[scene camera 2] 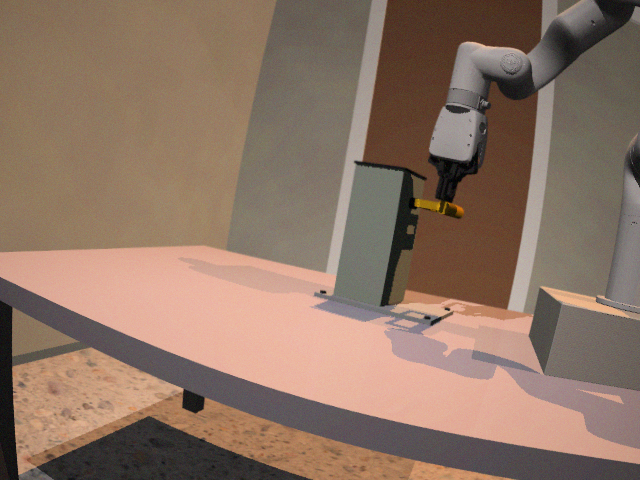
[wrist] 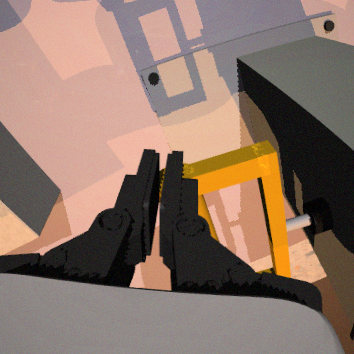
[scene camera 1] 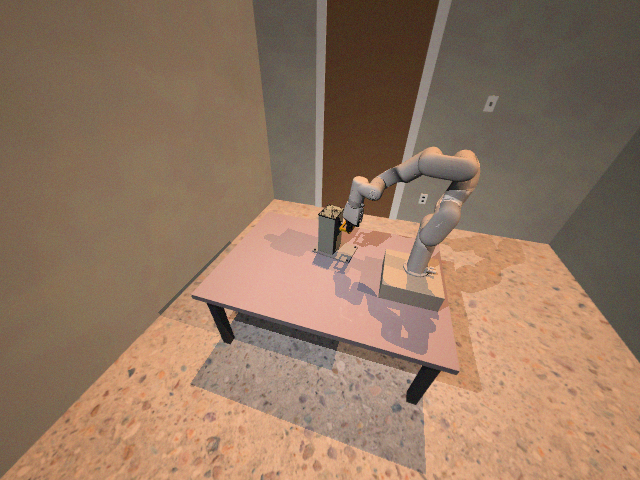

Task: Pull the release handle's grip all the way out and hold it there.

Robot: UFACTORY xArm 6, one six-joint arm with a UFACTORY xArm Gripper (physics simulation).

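Note:
The release handle's yellow-orange grip (scene camera 1: 342,227) (scene camera 2: 429,205) (wrist: 278,215) is a rectangular loop with a round outer bar. It sticks out sideways from the upper part of a grey-green upright housing (scene camera 1: 326,233) (scene camera 2: 369,232) (wrist: 310,90). A short pale rod (wrist: 298,222) shows between the loop and a black collar on the housing. My gripper (scene camera 1: 349,227) (scene camera 2: 445,199) (wrist: 163,175) points down with its fingers together and nothing between them. The fingertips are at the grip's top, close to the round bar. The right finger hides part of that bar in the wrist view; contact is unclear.
The housing stands on a thin bolted plate (scene camera 2: 439,313) on the pink table (scene camera 1: 268,279) (scene camera 2: 206,320). The arm's box-shaped base (scene camera 1: 413,297) (scene camera 2: 594,346) (wrist: 25,185) stands to the right in the scene views. Walls and a brown door (scene camera 1: 374,103) are behind.

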